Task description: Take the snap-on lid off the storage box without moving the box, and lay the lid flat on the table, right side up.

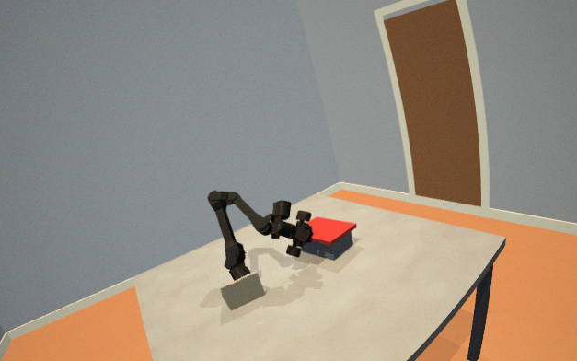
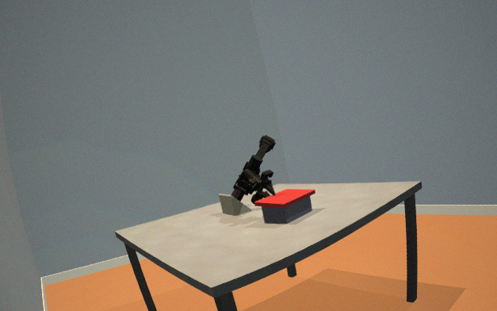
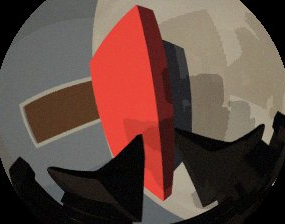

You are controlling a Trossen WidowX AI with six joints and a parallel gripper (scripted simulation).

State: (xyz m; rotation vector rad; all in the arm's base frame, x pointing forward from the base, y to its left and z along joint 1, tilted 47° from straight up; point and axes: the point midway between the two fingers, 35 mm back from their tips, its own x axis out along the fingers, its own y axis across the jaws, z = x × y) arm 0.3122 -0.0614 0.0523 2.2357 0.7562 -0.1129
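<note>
Now: the red lid 70 mm ahead of my gripper tip and 10 mm to the left of it. From my gripper tip the other things lie so: storage box (80 mm ahead, 50 mm below, 10 mm to the left).
</note>
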